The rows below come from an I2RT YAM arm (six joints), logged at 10 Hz.
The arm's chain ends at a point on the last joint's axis. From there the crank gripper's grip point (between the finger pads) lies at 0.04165 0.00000 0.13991 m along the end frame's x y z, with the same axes.
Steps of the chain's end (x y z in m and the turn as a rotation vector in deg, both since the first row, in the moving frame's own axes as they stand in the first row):
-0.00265 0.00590 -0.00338 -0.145 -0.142 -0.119
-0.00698 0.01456 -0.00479 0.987 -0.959 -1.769
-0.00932 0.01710 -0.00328 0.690 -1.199 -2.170
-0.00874 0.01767 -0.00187 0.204 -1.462 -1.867
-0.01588 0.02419 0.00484 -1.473 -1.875 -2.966
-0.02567 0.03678 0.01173 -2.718 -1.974 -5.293
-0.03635 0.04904 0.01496 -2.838 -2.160 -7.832
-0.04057 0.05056 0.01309 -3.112 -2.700 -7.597
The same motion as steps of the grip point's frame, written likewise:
-0.00300 0.00617 -0.00328 -0.145 -0.142 -0.119
-0.00938 0.01090 -0.00414 0.987 -0.959 -1.769
-0.01232 0.01389 -0.00246 0.690 -1.199 -2.170
-0.01235 0.01587 -0.00086 0.204 -1.462 -1.867
-0.02044 0.02577 0.00611 -1.473 -1.875 -2.966
-0.03038 0.03982 0.01301 -2.718 -1.974 -5.293
-0.04155 0.05067 0.01639 -2.838 -2.160 -7.832
-0.04705 0.05312 0.01483 -3.112 -2.700 -7.597

